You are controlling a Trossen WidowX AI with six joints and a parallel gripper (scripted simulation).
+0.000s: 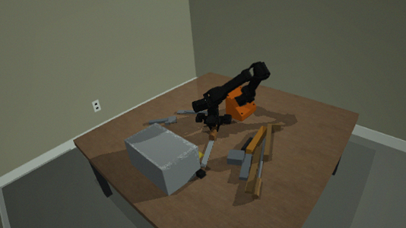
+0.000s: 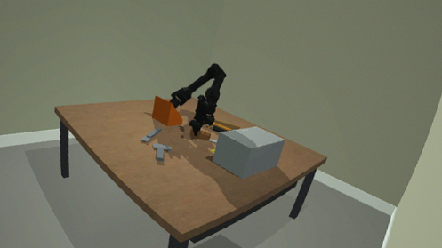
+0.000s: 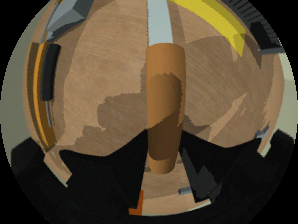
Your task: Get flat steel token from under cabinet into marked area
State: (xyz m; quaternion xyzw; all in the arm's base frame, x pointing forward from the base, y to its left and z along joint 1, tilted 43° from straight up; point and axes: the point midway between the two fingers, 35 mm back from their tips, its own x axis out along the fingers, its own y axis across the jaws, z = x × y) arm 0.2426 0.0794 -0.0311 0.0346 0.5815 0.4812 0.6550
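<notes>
The orange bar lies 220 mm to the left of my gripper tip, 100 mm behind it and 10 mm above it. Also, from my gripper tip: grey block 240 mm to the left, 80 mm ahead, 10 mm above; then wooden stick 340 mm to the left, 70 mm ahead; then grey t-piece 310 mm to the right, 120 mm ahead.
</notes>
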